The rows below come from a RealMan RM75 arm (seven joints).
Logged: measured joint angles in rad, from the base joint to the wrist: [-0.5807 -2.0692 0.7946 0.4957 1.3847 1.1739 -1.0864]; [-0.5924 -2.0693 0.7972 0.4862 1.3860 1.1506 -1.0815]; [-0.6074 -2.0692 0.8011 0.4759 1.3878 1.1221 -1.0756]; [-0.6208 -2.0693 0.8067 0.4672 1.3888 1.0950 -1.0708]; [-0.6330 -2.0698 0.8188 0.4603 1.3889 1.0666 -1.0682]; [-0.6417 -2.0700 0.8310 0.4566 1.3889 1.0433 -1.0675]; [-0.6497 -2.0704 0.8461 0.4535 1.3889 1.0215 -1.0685]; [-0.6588 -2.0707 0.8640 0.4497 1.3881 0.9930 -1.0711]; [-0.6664 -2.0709 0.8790 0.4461 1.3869 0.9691 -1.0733]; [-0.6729 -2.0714 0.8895 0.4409 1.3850 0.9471 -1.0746]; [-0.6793 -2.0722 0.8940 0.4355 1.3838 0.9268 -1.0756]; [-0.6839 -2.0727 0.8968 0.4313 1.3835 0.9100 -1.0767]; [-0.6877 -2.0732 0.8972 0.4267 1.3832 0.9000 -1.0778]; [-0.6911 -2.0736 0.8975 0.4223 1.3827 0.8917 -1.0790]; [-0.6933 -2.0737 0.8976 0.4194 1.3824 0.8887 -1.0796]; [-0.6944 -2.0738 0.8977 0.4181 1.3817 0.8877 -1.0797]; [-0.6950 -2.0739 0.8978 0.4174 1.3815 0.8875 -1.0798]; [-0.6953 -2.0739 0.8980 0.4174 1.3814 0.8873 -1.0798]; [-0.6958 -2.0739 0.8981 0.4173 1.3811 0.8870 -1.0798]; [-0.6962 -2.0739 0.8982 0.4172 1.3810 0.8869 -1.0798]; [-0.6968 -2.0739 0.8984 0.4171 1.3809 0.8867 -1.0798]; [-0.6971 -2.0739 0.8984 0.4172 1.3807 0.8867 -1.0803]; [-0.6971 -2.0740 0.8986 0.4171 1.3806 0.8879 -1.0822]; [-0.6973 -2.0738 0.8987 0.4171 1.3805 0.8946 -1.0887]
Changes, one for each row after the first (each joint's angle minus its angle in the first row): [-0.0117 -0.0001 0.0026 -0.0095 0.0013 -0.0233 0.0049]; [-0.0267 0.0000 0.0065 -0.0198 0.0031 -0.0518 0.0108]; [-0.0401 -0.0001 0.0121 -0.0285 0.0041 -0.0789 0.0156]; [-0.0523 -0.0006 0.0242 -0.0354 0.0042 -0.1073 0.0182]; [-0.0610 -0.0008 0.0364 -0.0391 0.0042 -0.1306 0.0189]; [-0.0690 -0.0012 0.0515 -0.0422 0.0042 -0.1524 0.0179]; [-0.0781 -0.0015 0.0694 -0.0460 0.0034 -0.1809 0.0153]; [-0.0857 -0.0017 0.0844 -0.0496 0.0022 -0.2048 0.0131]; [-0.0922 -0.0022 0.0949 -0.0548 0.0003 -0.2268 0.0118]; [-0.0986 -0.0030 0.0994 -0.0602 -0.0009 -0.2471 0.0108]; [-0.1032 -0.0035 0.1022 -0.0644 -0.0012 -0.2639 0.0097]; [-0.1070 -0.0040 0.1026 -0.0690 -0.0015 -0.2739 0.0086]; [-0.1104 -0.0044 0.1029 -0.0734 -0.0020 -0.2822 0.0074]; [-0.1126 -0.0045 0.1030 -0.0763 -0.0023 -0.2852 0.0068]; [-0.1137 -0.0046 0.1031 -0.0776 -0.0030 -0.2862 0.0067]; [-0.1143 -0.0047 0.1032 -0.0783 -0.0032 -0.2864 0.0066]; [-0.1146 -0.0047 0.1034 -0.0783 -0.0033 -0.2866 0.0066]; [-0.1151 -0.0047 0.1035 -0.0784 -0.0036 -0.2869 0.0066]; [-0.1155 -0.0047 0.1036 -0.0785 -0.0037 -0.2870 0.0066]; [-0.1161 -0.0047 0.1038 -0.0786 -0.0038 -0.2872 0.0066]; [-0.1164 -0.0047 0.1038 -0.0785 -0.0040 -0.2872 0.0061]; [-0.1164 -0.0048 0.1040 -0.0786 -0.0041 -0.2860 0.0042]; [-0.1166 -0.0046 0.1041 -0.0786 -0.0042 -0.2793 -0.0023]
